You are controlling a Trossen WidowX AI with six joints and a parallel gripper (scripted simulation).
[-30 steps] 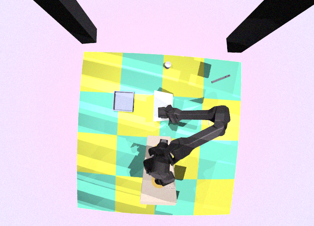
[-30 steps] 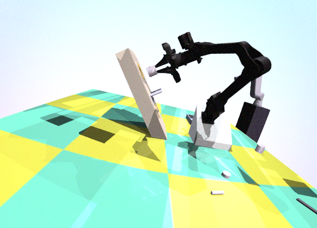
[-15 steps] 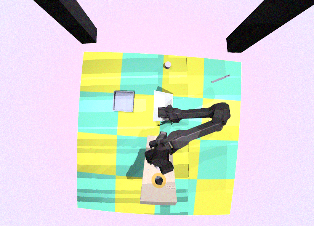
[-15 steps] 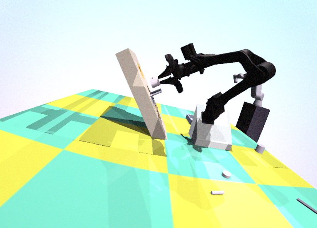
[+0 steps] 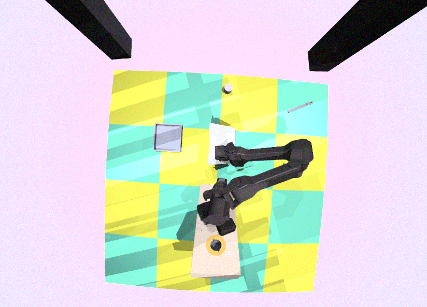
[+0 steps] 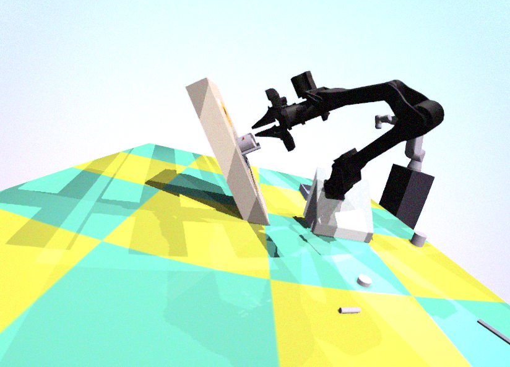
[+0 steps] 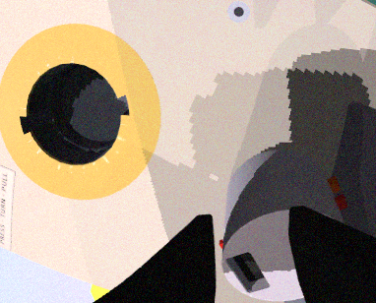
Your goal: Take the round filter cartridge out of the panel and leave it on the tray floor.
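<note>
The round filter cartridge is 30 mm below my gripper tip and 10 mm ahead of it. The rest, counted from my gripper tip: short peg: 410 mm to the left, 230 mm below, 190 mm behind; then beige service panel: 50 mm below, 50 mm ahead; then grey tray: 370 mm behind, 250 mm to the right, 220 mm below.
</note>
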